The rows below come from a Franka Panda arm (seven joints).
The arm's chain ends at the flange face. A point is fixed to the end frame.
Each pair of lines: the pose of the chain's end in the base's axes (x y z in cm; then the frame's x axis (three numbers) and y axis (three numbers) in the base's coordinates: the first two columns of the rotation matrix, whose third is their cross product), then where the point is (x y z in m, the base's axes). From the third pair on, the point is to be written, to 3 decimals.
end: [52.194 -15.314 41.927 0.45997 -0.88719 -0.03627 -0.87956 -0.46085 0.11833]
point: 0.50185 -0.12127 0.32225
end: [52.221 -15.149 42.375 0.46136 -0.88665 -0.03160 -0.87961 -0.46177 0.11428]
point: 0.50264 -0.11986 0.32654
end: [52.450 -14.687 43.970 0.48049 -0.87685 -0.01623 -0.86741 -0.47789 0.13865]
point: 0.503 -0.118 0.342
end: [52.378 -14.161 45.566 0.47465 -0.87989 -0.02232 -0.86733 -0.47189 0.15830]
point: 0.500 -0.113 0.358
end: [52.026 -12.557 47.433 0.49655 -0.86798 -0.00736 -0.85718 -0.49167 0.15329]
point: 0.497 -0.099 0.376
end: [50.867 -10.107 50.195 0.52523 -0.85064 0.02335 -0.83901 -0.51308 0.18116]
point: 0.484 -0.079 0.403
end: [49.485 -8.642 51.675 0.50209 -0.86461 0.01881 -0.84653 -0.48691 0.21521]
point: 0.468 -0.065 0.419
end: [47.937 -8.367 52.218 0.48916 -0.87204 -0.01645 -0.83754 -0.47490 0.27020]
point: 0.446 -0.062 0.426
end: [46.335 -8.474 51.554 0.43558 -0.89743 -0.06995 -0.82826 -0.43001 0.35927]
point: 0.421 -0.060 0.424
